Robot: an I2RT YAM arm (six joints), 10 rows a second.
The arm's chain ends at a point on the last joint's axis. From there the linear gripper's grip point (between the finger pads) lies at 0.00 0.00 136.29 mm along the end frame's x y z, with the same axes.
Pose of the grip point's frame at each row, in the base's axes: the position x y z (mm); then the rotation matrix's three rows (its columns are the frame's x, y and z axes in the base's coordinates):
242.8 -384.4 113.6; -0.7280 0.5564 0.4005; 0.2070 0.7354 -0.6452; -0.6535 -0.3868 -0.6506
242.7 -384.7 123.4; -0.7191 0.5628 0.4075; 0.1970 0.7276 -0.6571; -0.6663 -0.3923 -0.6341
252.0 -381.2 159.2; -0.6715 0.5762 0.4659; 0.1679 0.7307 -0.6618; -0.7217 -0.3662 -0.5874
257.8 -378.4 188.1; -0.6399 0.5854 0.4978; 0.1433 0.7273 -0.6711; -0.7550 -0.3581 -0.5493
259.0 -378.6 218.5; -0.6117 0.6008 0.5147; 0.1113 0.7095 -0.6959; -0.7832 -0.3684 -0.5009
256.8 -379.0 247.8; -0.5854 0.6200 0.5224; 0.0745 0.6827 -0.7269; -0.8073 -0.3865 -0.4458
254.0 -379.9 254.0; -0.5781 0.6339 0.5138; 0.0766 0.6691 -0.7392; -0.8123 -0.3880 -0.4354
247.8 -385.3 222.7; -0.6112 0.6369 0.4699; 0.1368 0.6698 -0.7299; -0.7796 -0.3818 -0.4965
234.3 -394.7 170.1; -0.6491 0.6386 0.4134; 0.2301 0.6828 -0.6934; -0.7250 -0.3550 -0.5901
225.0 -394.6 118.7; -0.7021 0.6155 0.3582; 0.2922 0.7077 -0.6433; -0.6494 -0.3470 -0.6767
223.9 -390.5 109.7; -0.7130 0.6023 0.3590; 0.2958 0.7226 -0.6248; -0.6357 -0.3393 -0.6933
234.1 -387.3 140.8; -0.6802 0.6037 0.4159; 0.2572 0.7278 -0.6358; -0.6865 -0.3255 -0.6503
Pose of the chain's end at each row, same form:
188.2 -296.5 202.3; -0.7280 0.5564 0.4005; 0.2070 0.7354 -0.6452; -0.6535 -0.3868 -0.6506
187.2 -295.1 209.8; -0.7191 0.5628 0.4075; 0.1970 0.7276 -0.6571; -0.6663 -0.3923 -0.6341
188.5 -291.0 239.3; -0.6715 0.5762 0.4659; 0.1679 0.7307 -0.6618; -0.7217 -0.3662 -0.5874
190.0 -286.9 263.0; -0.6399 0.5854 0.4978; 0.1433 0.7273 -0.6711; -0.7550 -0.3581 -0.5493
188.9 -283.8 286.8; -0.6117 0.6008 0.5147; 0.1113 0.7095 -0.6959; -0.7832 -0.3684 -0.5009
185.6 -279.9 308.6; -0.5854 0.6200 0.5224; 0.0745 0.6827 -0.7269; -0.8073 -0.3865 -0.4458
184.0 -279.2 313.3; -0.5781 0.6339 0.5138; 0.0766 0.6691 -0.7392; -0.8123 -0.3880 -0.4354
183.8 -285.8 290.4; -0.6112 0.6369 0.4699; 0.1368 0.6698 -0.7299; -0.7796 -0.3818 -0.4965
178.0 -300.2 250.5; -0.6491 0.6386 0.4134; 0.2301 0.6828 -0.6934; -0.7250 -0.3550 -0.5901
176.2 -306.9 210.9; -0.7021 0.6155 0.3582; 0.2922 0.7077 -0.6433; -0.6494 -0.3470 -0.6767
175.0 -305.3 204.2; -0.7130 0.6023 0.3590; 0.2958 0.7226 -0.6248; -0.6357 -0.3393 -0.6933
177.4 -300.6 229.4; -0.6802 0.6037 0.4159; 0.2572 0.7278 -0.6358; -0.6865 -0.3255 -0.6503

